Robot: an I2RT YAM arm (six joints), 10 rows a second.
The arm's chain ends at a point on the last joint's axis. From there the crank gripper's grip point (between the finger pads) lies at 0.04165 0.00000 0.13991 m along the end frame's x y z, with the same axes.
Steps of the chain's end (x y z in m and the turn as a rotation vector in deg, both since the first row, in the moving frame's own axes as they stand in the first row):
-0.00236, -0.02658, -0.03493, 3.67, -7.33, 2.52
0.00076, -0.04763, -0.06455, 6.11, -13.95, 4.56
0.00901, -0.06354, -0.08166, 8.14, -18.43, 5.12
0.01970, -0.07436, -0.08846, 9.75, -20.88, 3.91
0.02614, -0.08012, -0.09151, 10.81, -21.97, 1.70
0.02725, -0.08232, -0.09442, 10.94, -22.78, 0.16
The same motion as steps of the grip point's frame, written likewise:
-0.02038, -0.03425, -0.03099, 3.67, -7.33, 2.52
-0.03364, -0.06097, -0.05927, 6.11, -13.95, 4.56
-0.03643, -0.08227, -0.07685, 8.14, -18.43, 5.12
-0.03191, -0.09774, -0.08462, 9.75, -20.88, 3.91
-0.02853, -0.10679, -0.08849, 10.81, -21.97, 1.70
-0.02979, -0.10970, -0.09177, 10.94, -22.78, 0.16

